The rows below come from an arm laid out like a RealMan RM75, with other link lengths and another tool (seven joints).
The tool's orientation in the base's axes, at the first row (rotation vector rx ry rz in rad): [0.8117, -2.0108, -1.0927]
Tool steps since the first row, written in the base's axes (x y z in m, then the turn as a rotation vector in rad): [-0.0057, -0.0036, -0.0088, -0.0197, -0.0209, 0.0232]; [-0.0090, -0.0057, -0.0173, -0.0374, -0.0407, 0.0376]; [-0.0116, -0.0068, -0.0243, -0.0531, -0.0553, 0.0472]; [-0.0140, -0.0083, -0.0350, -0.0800, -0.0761, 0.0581]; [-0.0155, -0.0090, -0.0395, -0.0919, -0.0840, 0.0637]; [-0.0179, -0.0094, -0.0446, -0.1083, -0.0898, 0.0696]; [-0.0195, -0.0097, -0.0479, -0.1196, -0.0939, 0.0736]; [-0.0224, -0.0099, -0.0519, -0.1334, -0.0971, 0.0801]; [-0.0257, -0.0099, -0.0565, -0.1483, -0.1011, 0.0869]
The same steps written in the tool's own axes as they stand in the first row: [0.0036, -0.0082, 0.0066, 0.0338, 0.0147, -0.0025]; [0.0047, -0.0159, 0.0117, 0.0632, 0.0218, -0.0026]; [0.0051, -0.0220, 0.0161, 0.0860, 0.0266, -0.0002]; [0.0046, -0.0316, 0.0217, 0.1203, 0.0320, 0.0081]; [0.0047, -0.0356, 0.0244, 0.1347, 0.0356, 0.0120]; [0.0050, -0.0397, 0.0282, 0.1501, 0.0413, 0.0203]; [0.0052, -0.0424, 0.0307, 0.1607, 0.0451, 0.0260]; [0.0059, -0.0455, 0.0345, 0.1727, 0.0520, 0.0331]; [0.0064, -0.0488, 0.0390, 0.1861, 0.0590, 0.0407]
